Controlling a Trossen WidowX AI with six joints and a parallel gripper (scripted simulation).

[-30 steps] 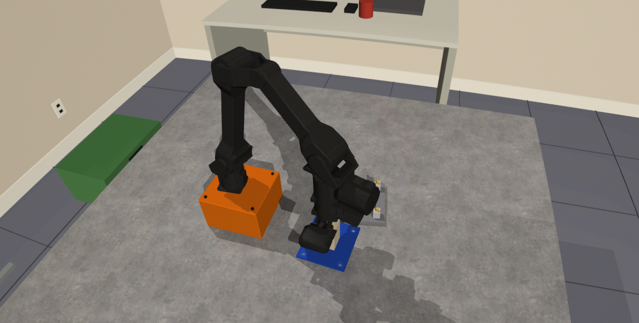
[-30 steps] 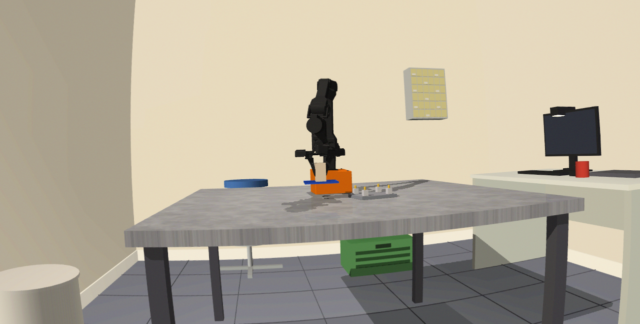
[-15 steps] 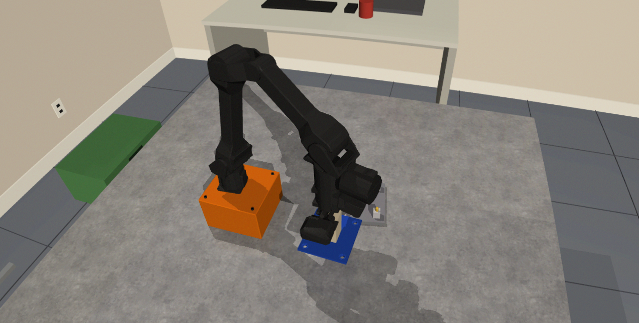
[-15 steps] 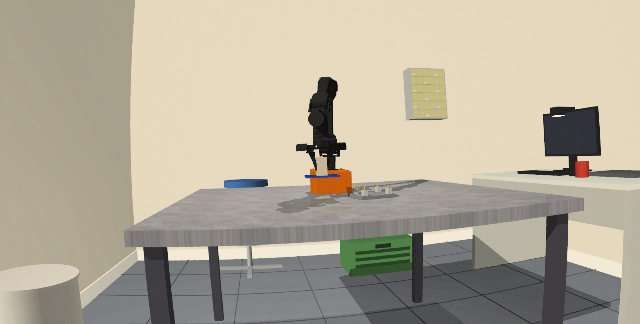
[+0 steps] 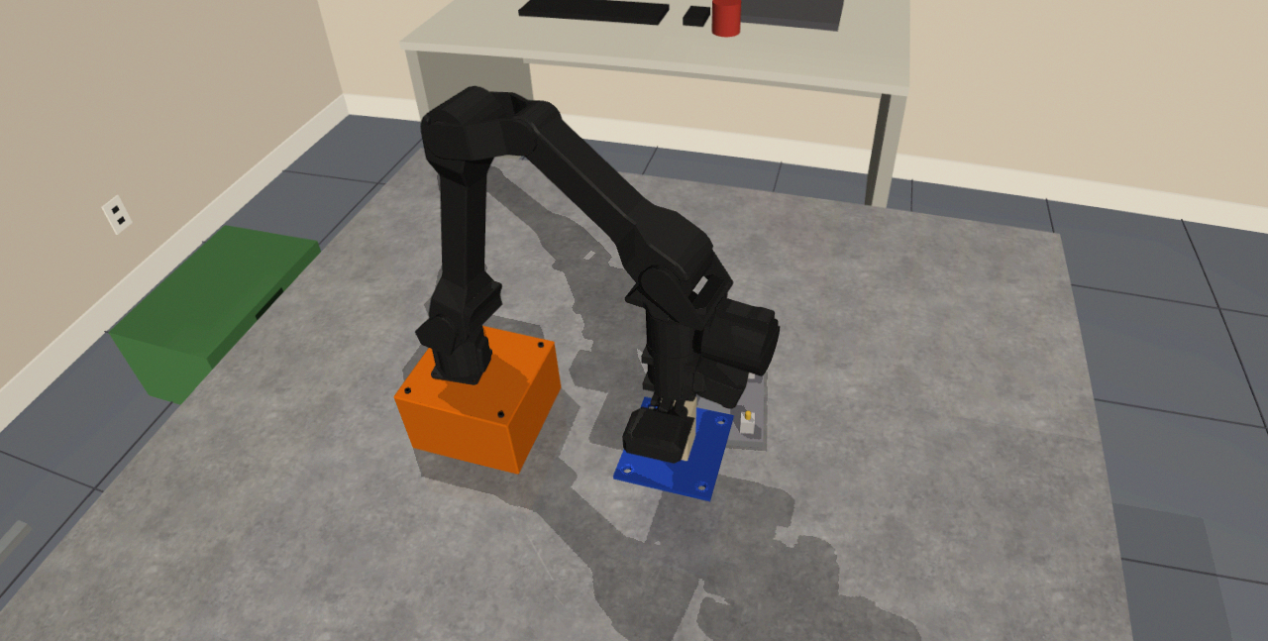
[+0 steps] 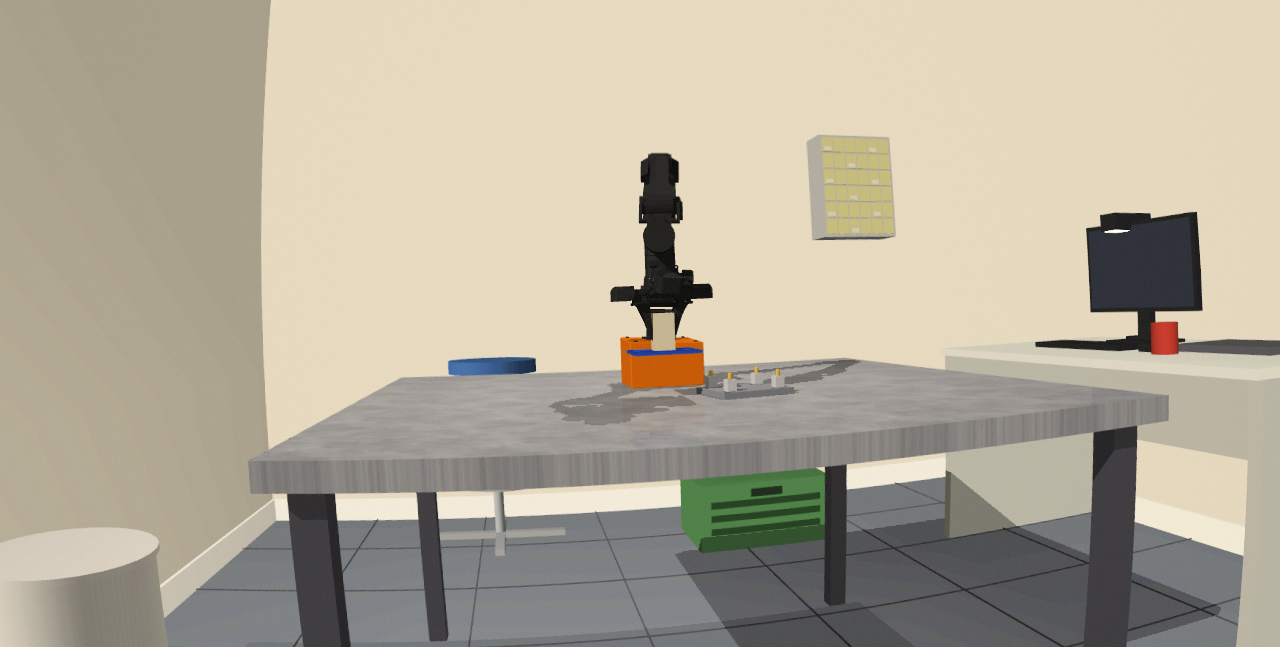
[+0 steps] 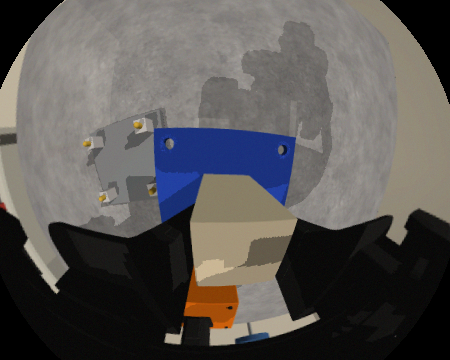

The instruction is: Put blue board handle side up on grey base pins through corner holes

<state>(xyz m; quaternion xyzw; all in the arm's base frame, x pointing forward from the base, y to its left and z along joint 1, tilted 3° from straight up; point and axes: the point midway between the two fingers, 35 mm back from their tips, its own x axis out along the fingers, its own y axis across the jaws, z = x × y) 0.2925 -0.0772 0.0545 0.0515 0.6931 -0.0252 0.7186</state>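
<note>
The grey base is 30 mm ahead of my gripper tip, 150 mm to the left of it and 100 mm below it. Round my gripper tip: blue board (right at my gripper tip).
</note>
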